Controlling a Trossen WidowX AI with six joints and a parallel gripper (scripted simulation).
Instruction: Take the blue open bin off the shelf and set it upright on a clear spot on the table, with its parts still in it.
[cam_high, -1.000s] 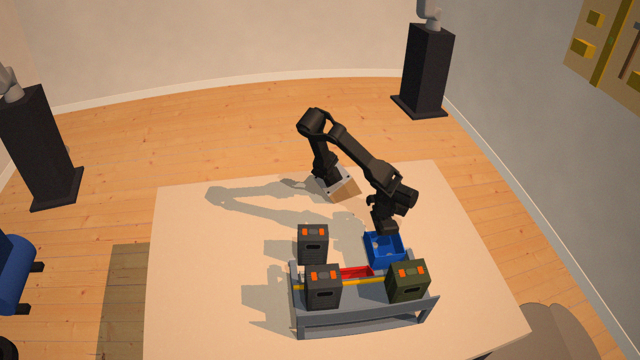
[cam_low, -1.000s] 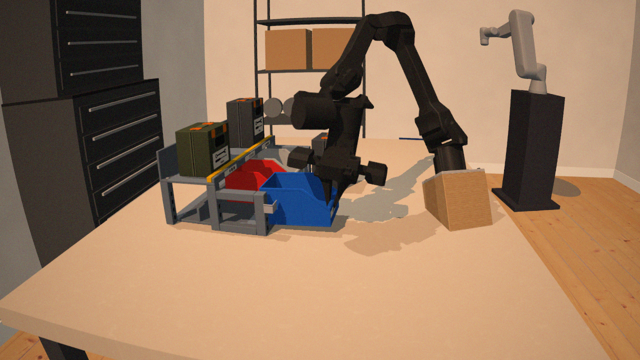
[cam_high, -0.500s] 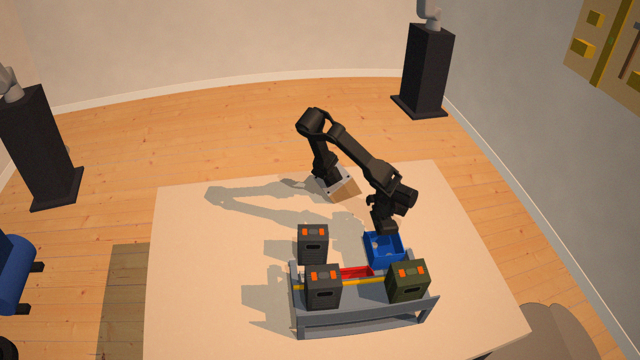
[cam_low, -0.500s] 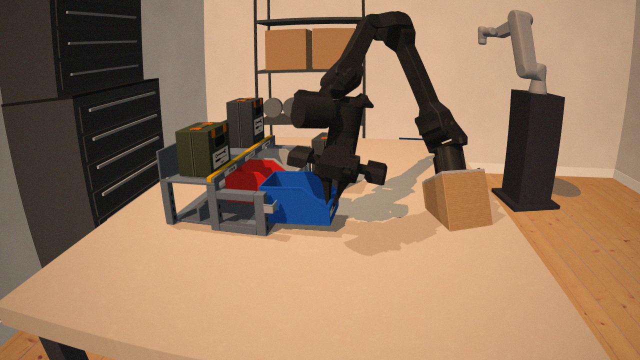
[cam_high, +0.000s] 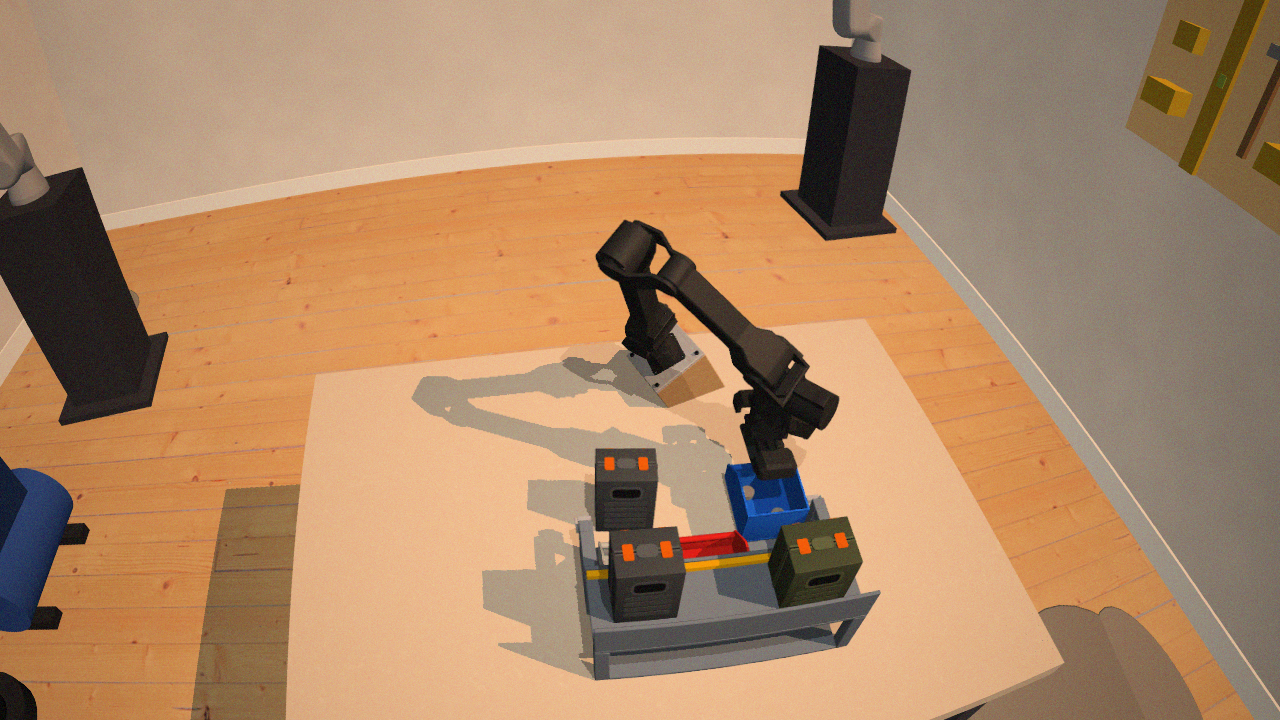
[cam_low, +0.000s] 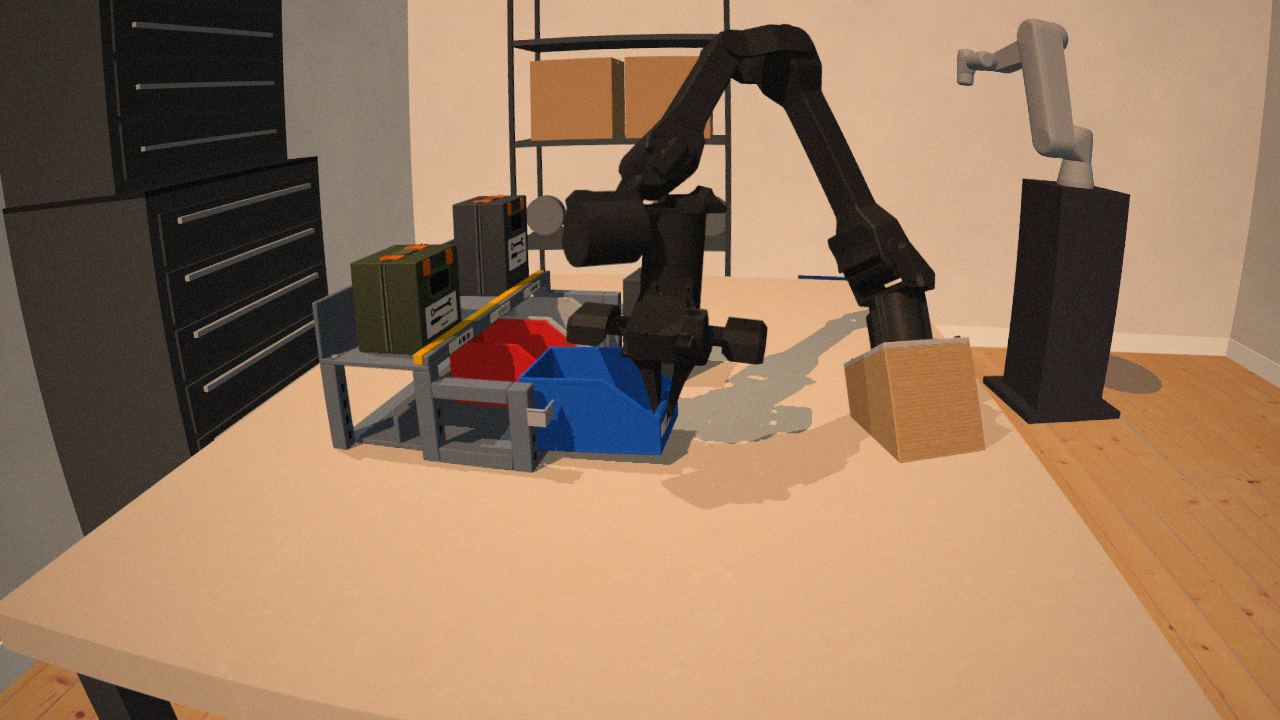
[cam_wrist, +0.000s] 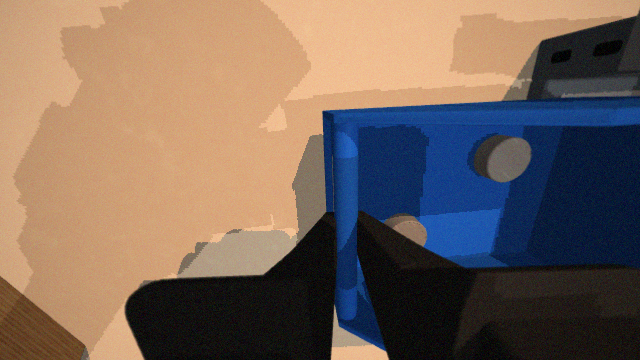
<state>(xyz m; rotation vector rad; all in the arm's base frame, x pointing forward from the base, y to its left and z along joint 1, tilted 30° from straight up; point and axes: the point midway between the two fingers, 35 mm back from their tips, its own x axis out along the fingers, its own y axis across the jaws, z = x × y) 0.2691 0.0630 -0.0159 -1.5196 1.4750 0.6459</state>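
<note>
My gripper is now 6 cm short of the blue open bin, 1 cm to the left of it and 2 cm above it. From my hand the other things lie so: red bin 17 cm ahead, 15 cm to the right, 3 cm below; then yellow rail 20 cm ahead, 16 cm to the right, 4 cm above; then green case 27 cm ahead, 6 cm to the right, 8 cm above.
</note>
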